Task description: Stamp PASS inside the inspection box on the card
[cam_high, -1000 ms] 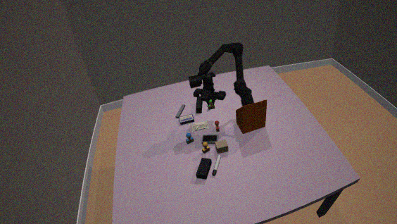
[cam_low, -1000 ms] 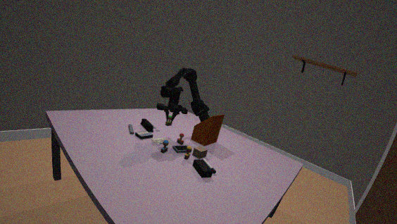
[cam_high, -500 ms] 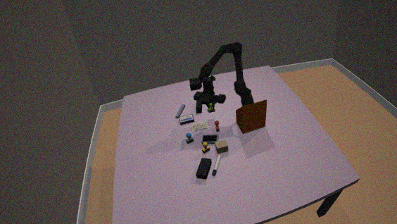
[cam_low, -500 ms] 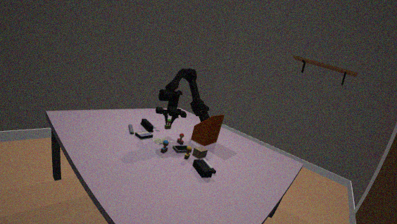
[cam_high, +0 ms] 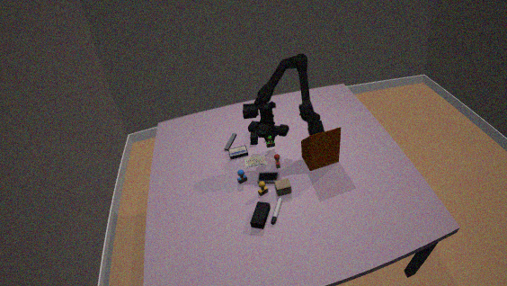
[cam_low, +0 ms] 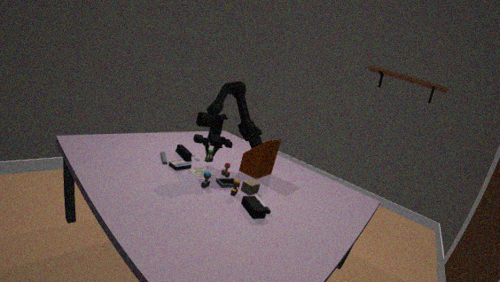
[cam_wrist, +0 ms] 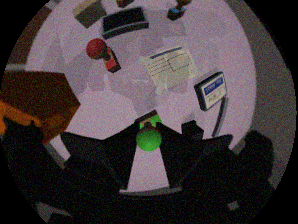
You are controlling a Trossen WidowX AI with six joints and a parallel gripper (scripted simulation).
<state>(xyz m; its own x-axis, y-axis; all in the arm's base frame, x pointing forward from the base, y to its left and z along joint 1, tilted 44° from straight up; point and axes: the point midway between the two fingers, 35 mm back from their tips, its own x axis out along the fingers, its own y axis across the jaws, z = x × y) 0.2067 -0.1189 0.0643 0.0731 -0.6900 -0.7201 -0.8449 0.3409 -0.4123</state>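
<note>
The green-knobbed stamp is right at my gripper tip. Also, from my gripper tip: flat tin: 16 cm ahead, 2 cm to the right, 3 cm below; then red-knobbed stamp: 1 cm behind, 12 cm to the left, 2 cm below; then pale card: 9 cm ahead, 6 cm to the left, 5 cm below.
</note>
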